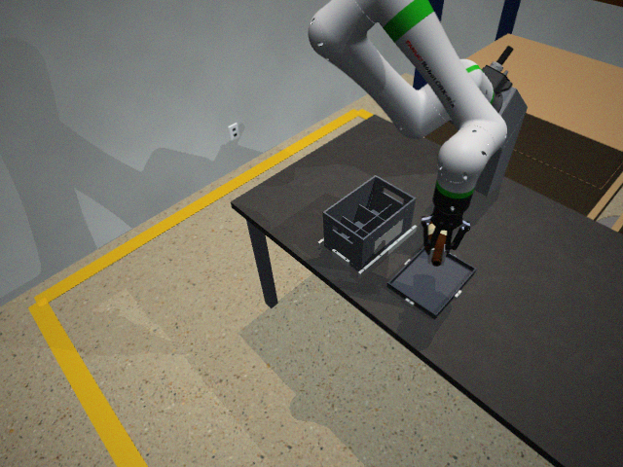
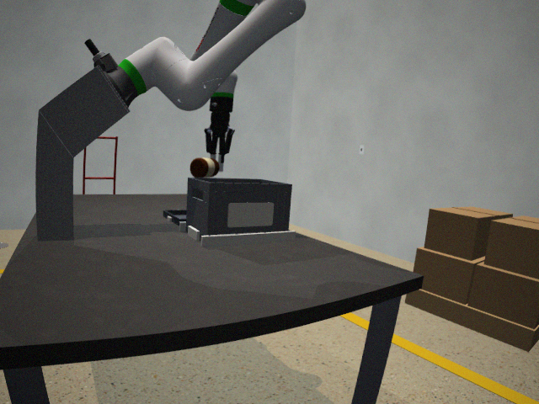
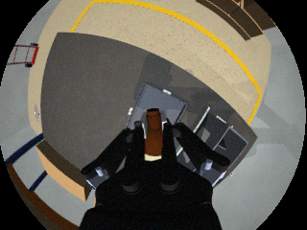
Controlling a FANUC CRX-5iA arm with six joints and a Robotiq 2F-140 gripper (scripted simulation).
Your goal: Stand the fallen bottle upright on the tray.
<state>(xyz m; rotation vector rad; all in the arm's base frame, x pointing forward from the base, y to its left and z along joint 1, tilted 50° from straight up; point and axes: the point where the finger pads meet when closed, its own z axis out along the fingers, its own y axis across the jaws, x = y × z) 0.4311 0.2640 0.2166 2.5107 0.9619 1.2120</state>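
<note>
Now: the brown bottle 4 cm behind my hand, 4 cm to the right of it and 2 cm below it. From my hand the other things lie so: dark crate: 1 cm ahead, 32 cm to the right, 14 cm below; then dark tray: 6 cm behind, 4 cm to the right, 21 cm below.
</note>
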